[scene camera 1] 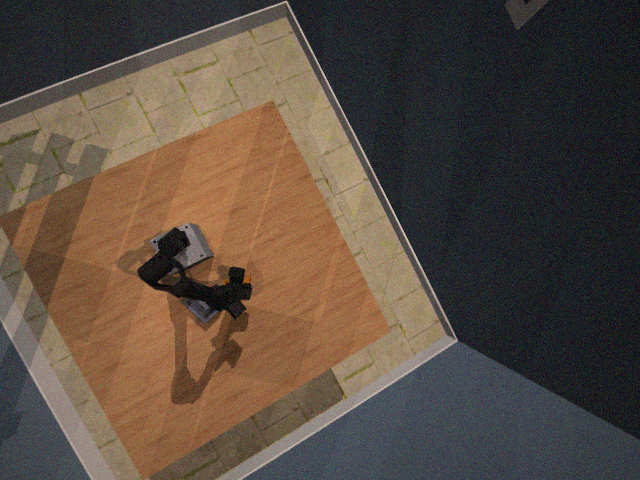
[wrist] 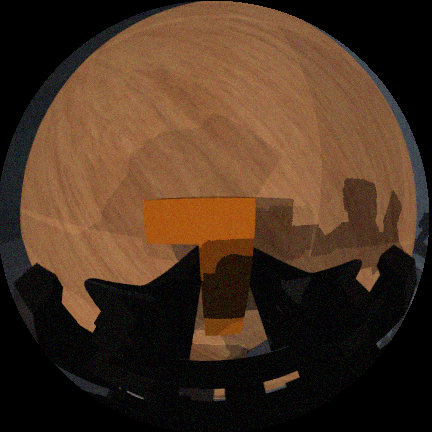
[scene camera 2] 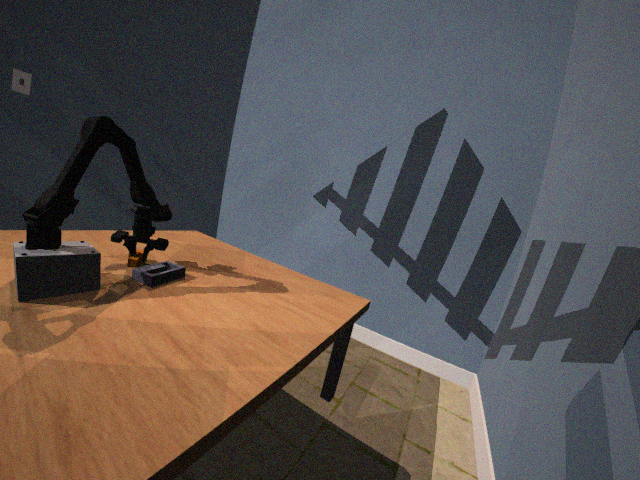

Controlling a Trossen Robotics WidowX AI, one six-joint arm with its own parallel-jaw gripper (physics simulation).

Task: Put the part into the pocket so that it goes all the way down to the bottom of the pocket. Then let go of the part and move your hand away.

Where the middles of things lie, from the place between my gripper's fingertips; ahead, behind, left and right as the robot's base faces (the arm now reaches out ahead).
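The orange L-shaped block [wrist: 223,226] is 10 mm behind my hand and 10 mm above it. The grey pocket block [scene camera 2: 152,275] is 10 mm ahead of my hand, 180 mm to the right of it and 10 mm above it. Going by their middles, the orange L-shaped block is the nearest to my hand of the things named here.
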